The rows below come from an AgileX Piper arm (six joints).
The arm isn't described. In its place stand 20 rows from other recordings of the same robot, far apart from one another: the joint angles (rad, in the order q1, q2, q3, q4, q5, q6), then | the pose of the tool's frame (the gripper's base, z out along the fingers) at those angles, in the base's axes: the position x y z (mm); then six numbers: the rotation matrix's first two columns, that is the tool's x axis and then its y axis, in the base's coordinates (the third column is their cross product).
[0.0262, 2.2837, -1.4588, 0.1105, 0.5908, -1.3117] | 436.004 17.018 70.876 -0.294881 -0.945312 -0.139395 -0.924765 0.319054 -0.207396
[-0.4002, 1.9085, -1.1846, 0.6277, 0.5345, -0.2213] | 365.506 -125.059 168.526 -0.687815 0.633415 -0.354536 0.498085 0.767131 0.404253
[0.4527, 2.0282, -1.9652, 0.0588, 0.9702, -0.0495] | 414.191 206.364 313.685 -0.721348 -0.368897 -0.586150 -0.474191 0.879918 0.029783
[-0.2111, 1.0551, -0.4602, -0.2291, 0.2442, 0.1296] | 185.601 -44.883 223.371 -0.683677 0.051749 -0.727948 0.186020 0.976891 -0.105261
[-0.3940, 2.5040, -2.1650, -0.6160, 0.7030, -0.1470] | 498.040 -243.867 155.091 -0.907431 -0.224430 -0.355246 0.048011 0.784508 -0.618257
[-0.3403, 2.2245, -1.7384, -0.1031, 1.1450, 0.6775] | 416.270 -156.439 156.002 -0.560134 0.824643 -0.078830 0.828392 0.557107 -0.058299
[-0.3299, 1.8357, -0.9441, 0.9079, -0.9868, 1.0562] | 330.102 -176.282 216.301 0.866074 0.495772 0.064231 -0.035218 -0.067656 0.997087
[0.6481, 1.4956, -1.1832, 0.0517, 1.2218, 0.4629] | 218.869 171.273 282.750 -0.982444 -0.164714 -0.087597 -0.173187 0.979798 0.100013
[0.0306, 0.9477, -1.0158, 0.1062, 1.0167, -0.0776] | 169.772 13.403 366.756 -0.754645 -0.044588 -0.654617 -0.105631 0.992930 0.054140
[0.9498, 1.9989, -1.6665, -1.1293, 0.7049, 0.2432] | 312.216 344.791 283.076 0.029566 -0.930546 -0.364979 -0.496959 0.303128 -0.813108
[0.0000, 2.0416, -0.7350, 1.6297, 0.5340, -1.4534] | 298.988 46.237 56.696 -0.945760 0.159110 -0.283235 -0.016963 0.846475 0.532157
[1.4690, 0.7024, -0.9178, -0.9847, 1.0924, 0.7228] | 76.658 88.169 400.464 -0.119954 -0.404280 -0.906735 -0.594264 0.760870 -0.260627
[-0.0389, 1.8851, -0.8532, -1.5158, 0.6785, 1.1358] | 325.286 -69.731 130.077 -0.913461 -0.242385 -0.326863 0.052319 0.726625 -0.685039
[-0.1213, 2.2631, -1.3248, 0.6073, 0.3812, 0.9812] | 425.777 -32.439 59.818 0.020557 0.981794 0.188833 0.914095 -0.094962 0.394225
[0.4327, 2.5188, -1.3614, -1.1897, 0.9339, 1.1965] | 385.841 103.412 -13.607 -0.941130 -0.275694 -0.195619 -0.052769 0.691399 -0.720544
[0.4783, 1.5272, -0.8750, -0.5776, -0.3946, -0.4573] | 289.916 171.824 270.905 0.421804 -0.707404 -0.567152 -0.511455 0.330861 -0.793061
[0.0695, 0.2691, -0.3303, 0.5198, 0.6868, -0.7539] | 57.637 32.742 255.001 -0.311936 -0.336540 -0.888502 -0.476052 0.864669 -0.160381
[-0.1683, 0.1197, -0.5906, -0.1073, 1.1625, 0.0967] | -1.583 -8.804 295.198 -0.544417 0.146941 -0.825844 0.276311 0.961004 -0.011161
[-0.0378, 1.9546, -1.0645, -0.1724, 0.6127, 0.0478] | 345.583 -22.053 115.917 -0.986850 -0.055855 -0.151680 -0.038978 0.992939 -0.112042
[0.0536, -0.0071, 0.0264, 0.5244, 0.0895, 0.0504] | 56.616 7.116 197.683 -0.061321 0.539155 -0.839971 -0.077308 0.836462 0.542545
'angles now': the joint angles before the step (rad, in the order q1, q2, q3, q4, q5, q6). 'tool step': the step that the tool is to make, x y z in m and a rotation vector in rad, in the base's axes. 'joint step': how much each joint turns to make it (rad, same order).
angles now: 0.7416, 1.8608, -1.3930, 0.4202, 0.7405, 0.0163
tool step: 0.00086, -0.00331, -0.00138, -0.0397, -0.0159, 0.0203
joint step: -0.0020, 0.0000, -0.0008, -0.0462, 0.0169, 0.0010
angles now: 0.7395, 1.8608, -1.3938, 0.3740, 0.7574, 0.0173
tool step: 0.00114, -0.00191, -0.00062, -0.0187, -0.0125, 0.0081
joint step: -0.0021, 0.0000, 0.0000, -0.0245, 0.0036, 0.0001
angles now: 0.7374, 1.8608, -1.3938, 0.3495, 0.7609, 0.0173
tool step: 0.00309, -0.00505, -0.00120, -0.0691, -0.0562, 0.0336
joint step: 0.0000, -0.0010, -0.0012, -0.0989, 0.0062, 0.0053
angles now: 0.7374, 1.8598, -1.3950, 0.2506, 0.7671, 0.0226
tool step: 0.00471, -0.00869, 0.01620, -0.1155, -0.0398, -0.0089
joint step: 0.0000, -0.0119, -0.0612, -0.1640, 0.1118, 0.0895
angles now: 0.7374, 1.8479, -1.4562, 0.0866, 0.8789, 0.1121
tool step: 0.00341, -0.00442, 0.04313, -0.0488, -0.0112, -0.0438
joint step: -0.0011, -0.0159, -0.1540, -0.0748, 0.1916, 0.0733
